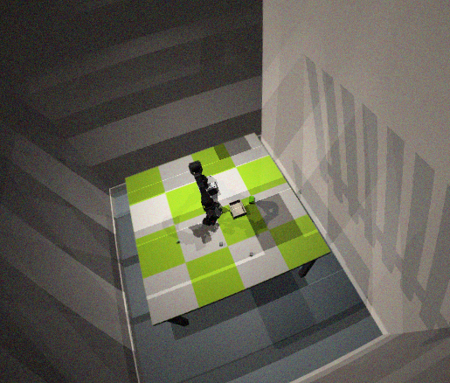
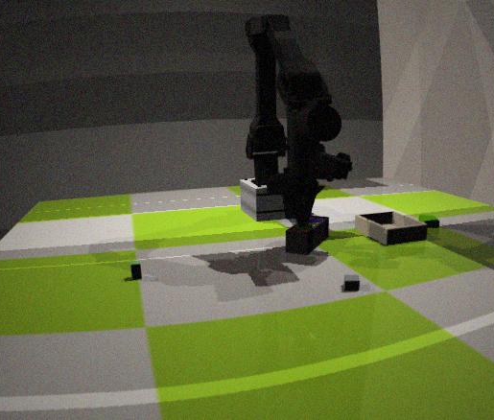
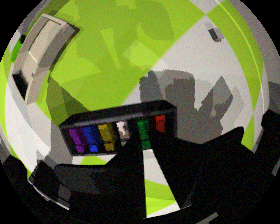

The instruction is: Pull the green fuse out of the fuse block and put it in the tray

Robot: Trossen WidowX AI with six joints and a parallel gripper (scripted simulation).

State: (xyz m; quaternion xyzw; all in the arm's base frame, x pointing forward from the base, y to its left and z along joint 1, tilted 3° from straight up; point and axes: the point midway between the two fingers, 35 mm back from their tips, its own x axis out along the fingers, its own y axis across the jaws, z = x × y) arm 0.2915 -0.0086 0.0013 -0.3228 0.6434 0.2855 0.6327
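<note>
The tray is 20 cm to the left of my gripper tip, 4 cm below it and 3 cm behind it. The rest, counted from my gripper tip: green fuse 1 cm below.
</note>
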